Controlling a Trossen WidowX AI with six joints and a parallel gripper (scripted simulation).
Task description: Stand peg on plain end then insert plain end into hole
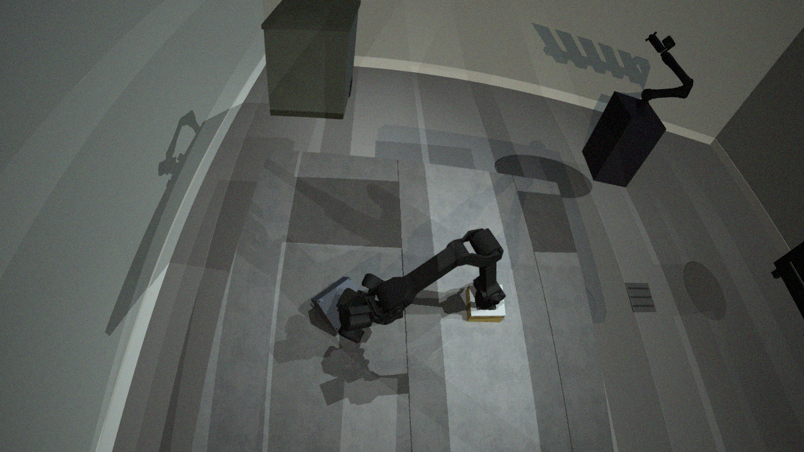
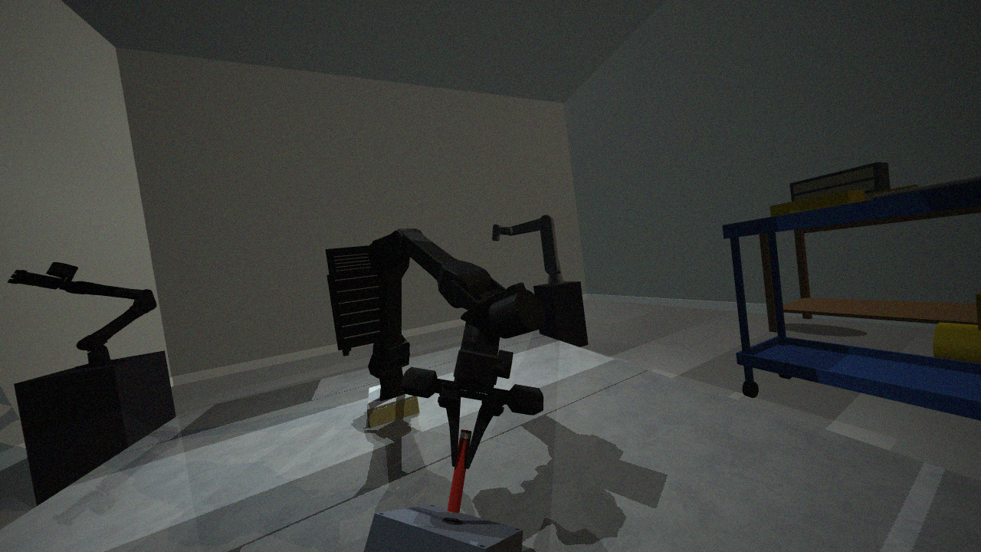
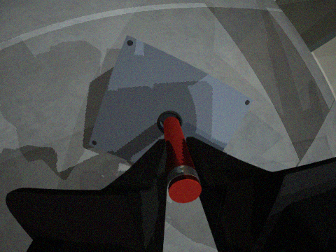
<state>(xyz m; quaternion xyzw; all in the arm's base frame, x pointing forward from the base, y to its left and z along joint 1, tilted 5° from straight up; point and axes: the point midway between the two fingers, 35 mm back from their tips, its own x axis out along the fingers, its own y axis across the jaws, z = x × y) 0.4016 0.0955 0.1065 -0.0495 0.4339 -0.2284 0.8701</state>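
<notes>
Now: the sloped panel 6 cm below my gripper tip, 3 cm to the right of it and 3 cm ahead of it. The rest, counted from my gripper tip: red peg (1 cm to the left, 1 cm behind, 1 cm above).
</notes>
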